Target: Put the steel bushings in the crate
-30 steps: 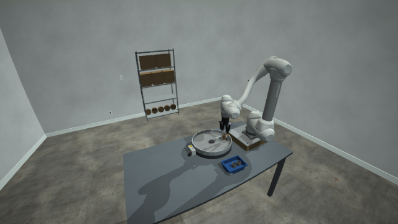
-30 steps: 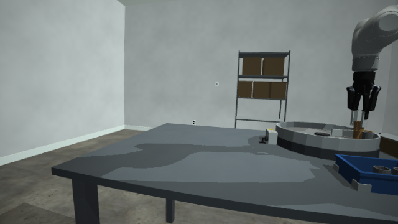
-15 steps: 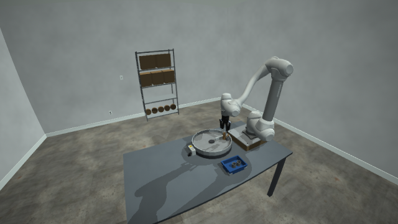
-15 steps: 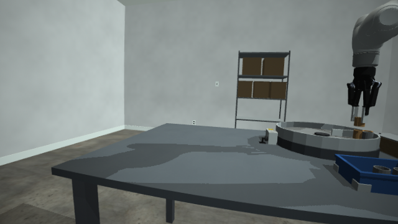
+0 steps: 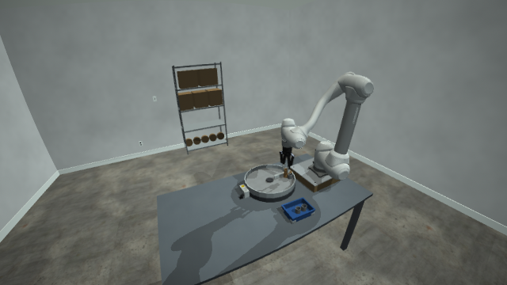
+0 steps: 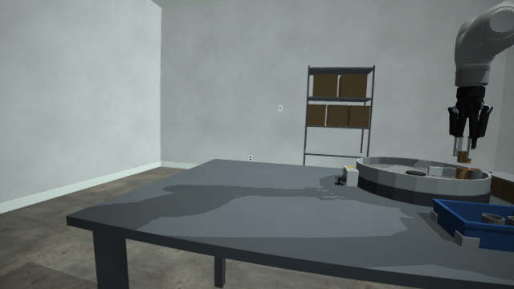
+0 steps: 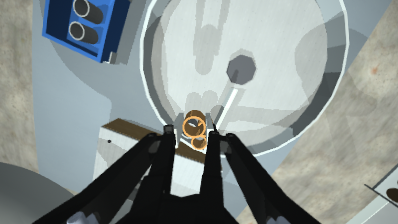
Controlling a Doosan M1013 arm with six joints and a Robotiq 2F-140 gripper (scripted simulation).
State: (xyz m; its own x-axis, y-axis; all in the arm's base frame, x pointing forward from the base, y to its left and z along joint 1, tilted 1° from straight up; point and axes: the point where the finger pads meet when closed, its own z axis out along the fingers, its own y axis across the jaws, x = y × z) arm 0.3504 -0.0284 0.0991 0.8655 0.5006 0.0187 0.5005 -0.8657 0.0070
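Now: the turning table 130 mm ahead of my hand, 40 mm to the right of it and 110 mm below it. Also, from my hand: blue crate 70 mm ahead, 330 mm to the left, 140 mm below.
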